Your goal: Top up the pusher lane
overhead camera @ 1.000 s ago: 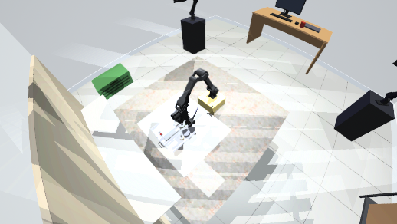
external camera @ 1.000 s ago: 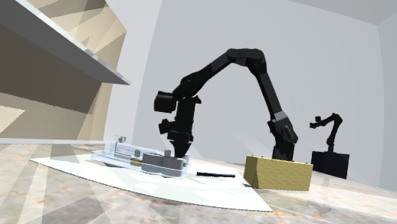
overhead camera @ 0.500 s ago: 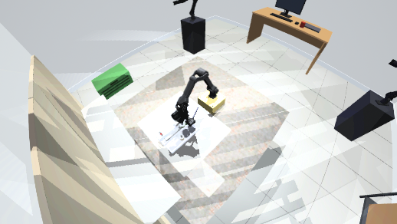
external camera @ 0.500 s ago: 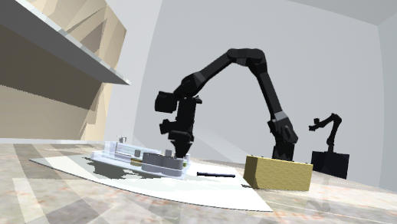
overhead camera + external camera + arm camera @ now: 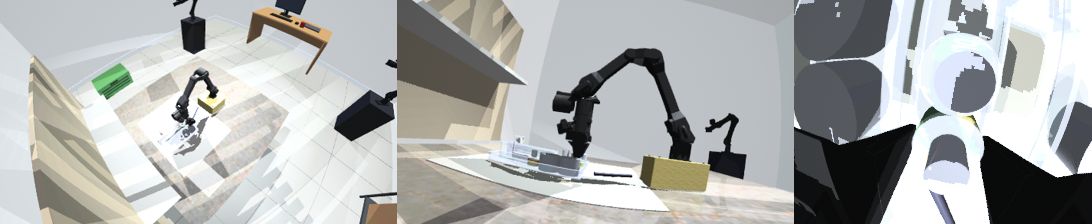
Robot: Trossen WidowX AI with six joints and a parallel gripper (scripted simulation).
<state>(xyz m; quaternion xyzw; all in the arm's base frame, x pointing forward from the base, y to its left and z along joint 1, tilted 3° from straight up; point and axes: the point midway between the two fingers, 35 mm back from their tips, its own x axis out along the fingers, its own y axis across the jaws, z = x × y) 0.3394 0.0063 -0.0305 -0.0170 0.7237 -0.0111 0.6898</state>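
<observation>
The black rod lies 12 cm behind my gripper tip, 2 cm to the right of it and 2 cm below it. Also, from my gripper tip: clear lane fixture (15 cm ahead, 2 cm to the right, 1 cm below).
</observation>
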